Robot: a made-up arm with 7 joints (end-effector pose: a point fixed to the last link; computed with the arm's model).
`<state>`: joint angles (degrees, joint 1 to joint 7).
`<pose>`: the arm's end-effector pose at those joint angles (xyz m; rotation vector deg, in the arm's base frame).
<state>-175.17 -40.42 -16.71 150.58 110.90 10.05 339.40</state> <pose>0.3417 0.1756 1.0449 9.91 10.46 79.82</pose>
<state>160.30 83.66 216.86 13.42 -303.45 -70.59 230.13</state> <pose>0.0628 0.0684 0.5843 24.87 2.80 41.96</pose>
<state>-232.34 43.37 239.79 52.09 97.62 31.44 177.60</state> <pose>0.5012 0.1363 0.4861 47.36 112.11 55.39</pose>
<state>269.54 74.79 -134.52 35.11 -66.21 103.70 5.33</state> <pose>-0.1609 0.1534 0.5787 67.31 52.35 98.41</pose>
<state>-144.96 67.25 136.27 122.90 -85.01 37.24 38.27</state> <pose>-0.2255 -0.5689 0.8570 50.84 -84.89 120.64</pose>
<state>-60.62 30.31 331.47 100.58 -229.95 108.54 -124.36</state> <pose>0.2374 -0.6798 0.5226 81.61 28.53 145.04</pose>
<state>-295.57 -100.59 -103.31 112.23 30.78 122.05 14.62</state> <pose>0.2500 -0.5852 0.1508 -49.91 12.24 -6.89</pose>
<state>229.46 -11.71 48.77 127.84 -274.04 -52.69 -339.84</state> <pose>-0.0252 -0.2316 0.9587 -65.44 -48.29 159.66</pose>
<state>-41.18 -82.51 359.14 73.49 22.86 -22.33 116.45</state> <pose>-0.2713 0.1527 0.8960 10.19 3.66 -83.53</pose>
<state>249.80 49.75 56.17 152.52 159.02 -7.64 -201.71</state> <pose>-0.0283 -0.7612 0.5980 62.73 -54.84 81.28</pose>
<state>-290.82 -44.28 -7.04 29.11 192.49 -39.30 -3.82</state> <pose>0.0783 0.2252 0.3348 -75.75 133.48 41.62</pose>
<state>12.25 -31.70 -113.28 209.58 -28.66 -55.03 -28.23</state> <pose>-0.1682 0.2607 0.8335 -54.49 25.07 -2.52</pose>
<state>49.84 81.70 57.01 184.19 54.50 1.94 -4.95</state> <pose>0.6555 0.5382 0.3869 -69.09 38.85 -21.00</pose>
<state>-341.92 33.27 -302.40 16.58 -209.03 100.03 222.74</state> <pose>-0.0419 0.3863 0.0904 -68.93 -14.57 -14.65</pose>
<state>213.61 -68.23 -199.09 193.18 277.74 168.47 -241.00</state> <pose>0.4685 0.2077 0.5941 2.31 -131.33 57.96</pose>
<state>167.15 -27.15 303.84 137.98 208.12 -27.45 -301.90</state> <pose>0.1070 0.2811 0.9608 5.29 -64.14 -134.75</pose>
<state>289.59 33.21 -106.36 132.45 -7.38 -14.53 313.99</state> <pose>-0.1290 -0.4660 0.9800 41.29 -5.20 -56.59</pose>
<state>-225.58 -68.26 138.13 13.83 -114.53 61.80 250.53</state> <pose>-0.2636 -0.0884 0.0054 1.13 -89.33 30.48</pose>
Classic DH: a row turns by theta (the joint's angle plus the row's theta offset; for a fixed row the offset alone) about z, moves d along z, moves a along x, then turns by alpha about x. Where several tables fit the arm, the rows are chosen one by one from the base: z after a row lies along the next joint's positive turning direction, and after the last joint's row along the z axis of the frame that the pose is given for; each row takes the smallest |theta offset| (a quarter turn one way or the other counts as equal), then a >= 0, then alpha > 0; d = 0 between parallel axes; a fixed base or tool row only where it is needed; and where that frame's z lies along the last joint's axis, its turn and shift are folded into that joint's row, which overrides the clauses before.
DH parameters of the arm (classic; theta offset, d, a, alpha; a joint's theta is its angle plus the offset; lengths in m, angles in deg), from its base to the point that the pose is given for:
joint 1: 0 0.258 0 -90
joint 2: 0 0 0 90
joint 3: 0 0.311 0.056 90
joint 4: 0 0 0.094 90
joint 5: 0 0.414 0 90
joint 6: 0 0 0.1 -90
joint 7: 0 0.128 0 0

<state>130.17 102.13 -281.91 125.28 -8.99 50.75 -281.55</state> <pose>-0.7854 0.1898 0.0090 103.90 61.71 -81.64</pose>
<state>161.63 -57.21 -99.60 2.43 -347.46 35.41 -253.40</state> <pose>-0.1351 0.2332 0.0902 113.18 -39.94 -76.26</pose>
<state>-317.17 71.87 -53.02 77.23 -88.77 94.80 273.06</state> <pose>0.6175 -0.1563 0.1271 2.43 47.16 -135.73</pose>
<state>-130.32 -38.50 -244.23 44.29 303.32 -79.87 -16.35</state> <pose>0.4684 0.0538 0.2267 92.11 111.41 93.66</pose>
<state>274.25 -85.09 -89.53 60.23 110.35 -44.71 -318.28</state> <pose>-0.4625 0.1063 0.1222 137.52 -17.66 -31.69</pose>
